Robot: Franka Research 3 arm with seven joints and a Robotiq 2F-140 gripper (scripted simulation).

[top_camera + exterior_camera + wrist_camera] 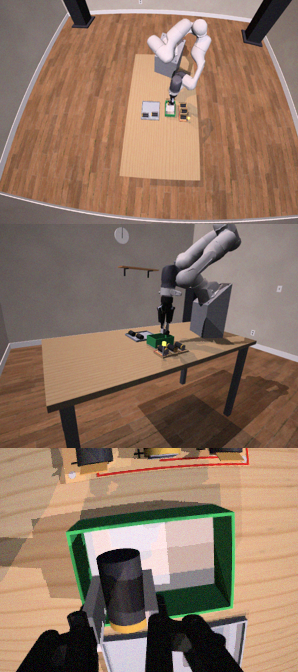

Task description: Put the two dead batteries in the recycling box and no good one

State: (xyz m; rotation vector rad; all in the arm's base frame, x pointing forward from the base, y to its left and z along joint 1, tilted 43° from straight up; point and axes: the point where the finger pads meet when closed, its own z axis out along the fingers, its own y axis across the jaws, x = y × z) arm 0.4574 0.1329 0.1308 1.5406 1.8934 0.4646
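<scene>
Now: hand 30 mm short of the green recycling box and 90 mm above it. Round my hand: grey tray 80 mm ahead, 190 mm to the right, 100 mm below.
</scene>
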